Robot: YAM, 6 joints.
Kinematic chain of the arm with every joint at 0, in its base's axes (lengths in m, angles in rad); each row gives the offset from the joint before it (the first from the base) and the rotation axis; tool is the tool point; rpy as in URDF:
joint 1: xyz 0 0 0.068 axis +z
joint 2: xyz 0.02 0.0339 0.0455 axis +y
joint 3: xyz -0.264 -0.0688 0 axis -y
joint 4: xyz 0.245 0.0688 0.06 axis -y
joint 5: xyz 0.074 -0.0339 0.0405 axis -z
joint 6: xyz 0.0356 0 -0.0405 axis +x
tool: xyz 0 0 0 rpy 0 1.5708 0
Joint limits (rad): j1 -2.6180..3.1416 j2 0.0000..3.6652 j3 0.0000..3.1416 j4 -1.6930..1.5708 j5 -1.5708..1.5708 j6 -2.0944..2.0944
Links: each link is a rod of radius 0.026 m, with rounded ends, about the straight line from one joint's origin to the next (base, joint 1, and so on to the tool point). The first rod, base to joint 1, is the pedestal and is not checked.
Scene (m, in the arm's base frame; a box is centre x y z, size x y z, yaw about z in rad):
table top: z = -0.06
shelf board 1: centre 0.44 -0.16 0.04 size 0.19 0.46 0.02 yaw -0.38
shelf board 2: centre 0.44 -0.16 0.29 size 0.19 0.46 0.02 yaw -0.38
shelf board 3: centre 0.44 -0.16 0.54 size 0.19 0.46 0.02 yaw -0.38
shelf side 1: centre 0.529 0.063 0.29 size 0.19 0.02 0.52 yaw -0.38
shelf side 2: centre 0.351 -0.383 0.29 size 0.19 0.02 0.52 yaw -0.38
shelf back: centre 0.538 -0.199 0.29 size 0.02 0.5 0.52 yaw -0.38
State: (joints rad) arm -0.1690 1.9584 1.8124 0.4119 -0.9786 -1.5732
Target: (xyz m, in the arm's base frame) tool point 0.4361 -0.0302 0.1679
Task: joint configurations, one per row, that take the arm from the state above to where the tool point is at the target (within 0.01 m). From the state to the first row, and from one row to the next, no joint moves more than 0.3 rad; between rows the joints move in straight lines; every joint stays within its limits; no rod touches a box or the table.
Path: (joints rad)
1: -0.1175 1.6651 1.5186 0.3384 -1.0471 -1.5732
2: -0.0660 1.3717 1.2248 0.2649 -1.1156 -1.5732
3: -0.0393 1.4713 0.9660 0.1754 -1.1282 -1.5732
4: -0.0125 1.5709 0.7073 0.0860 -1.1408 -1.5732
5: -0.0757 1.8111 0.9815 0.1758 -1.0845 -1.5732
6: -0.1389 2.0514 1.2558 0.2655 -1.0282 -1.5732

